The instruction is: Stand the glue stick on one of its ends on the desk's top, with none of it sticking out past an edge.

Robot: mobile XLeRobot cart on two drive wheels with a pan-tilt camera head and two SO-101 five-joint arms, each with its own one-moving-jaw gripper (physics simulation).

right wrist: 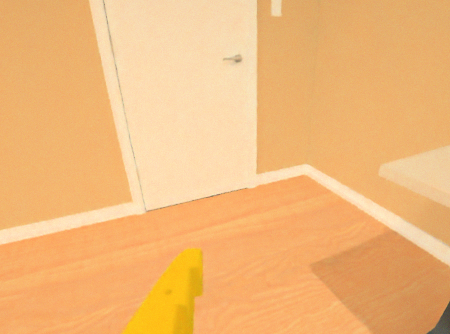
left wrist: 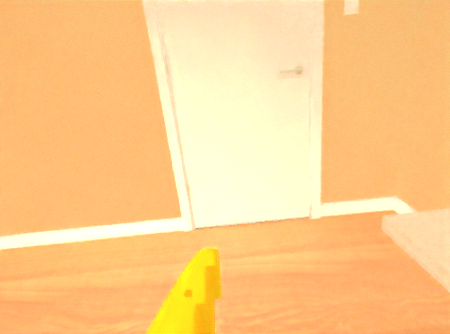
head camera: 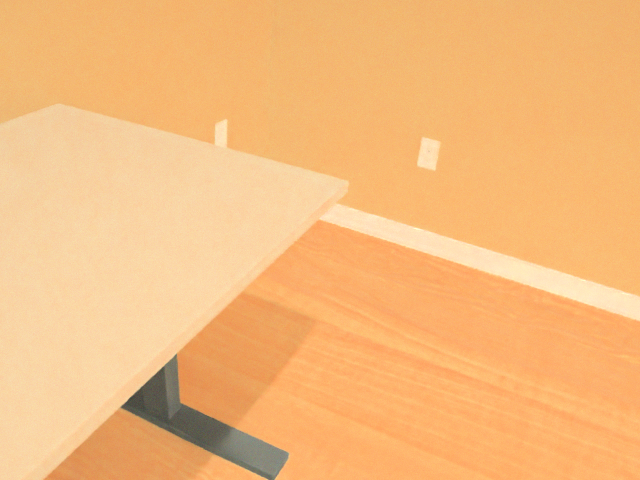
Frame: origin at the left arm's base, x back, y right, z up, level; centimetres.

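Seen in the pictures: left hand, tool point: [left wrist: 218, 265]; right hand, tool point: [right wrist: 201, 265].
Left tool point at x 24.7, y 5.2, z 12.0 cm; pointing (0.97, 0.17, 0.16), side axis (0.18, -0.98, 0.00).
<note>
Offsets run from my left tool point to a thing's top centre. "spot": to the spot under its first point. Level surfaces: height alone.
The glue stick does not show in the head view or in either wrist view. The desk @(dz -17.5 cm) [head camera: 134, 232] [left wrist: 427, 232] [right wrist: 425, 167] has a pale top; it fills the left of the head view and shows at the right edge of both wrist views. My left gripper [left wrist: 207, 272] shows one yellow notched jaw over the floor; it is open, with the moving jaw out of the picture. My right gripper [right wrist: 189, 275] also shows one notched jaw over the floor and is open and empty. Both point towards a door, with the desk off to their right.
A dark desk leg @(spot: dx -97.0, dy -74.0, dz -76.0 cm) [head camera: 168, 387] stands on a long foot [head camera: 227, 439] under the desk's near side. A white door @(spot: dx +146.8, dy +10.9, dz -24.1 cm) [left wrist: 245, 125] [right wrist: 190, 110] stands beyond the wood floor @(dz -89.5 cm) [head camera: 439, 361]. Two wall plates, one right of the desk [head camera: 428, 153] and one partly behind it [head camera: 221, 133], are on the wall.
</note>
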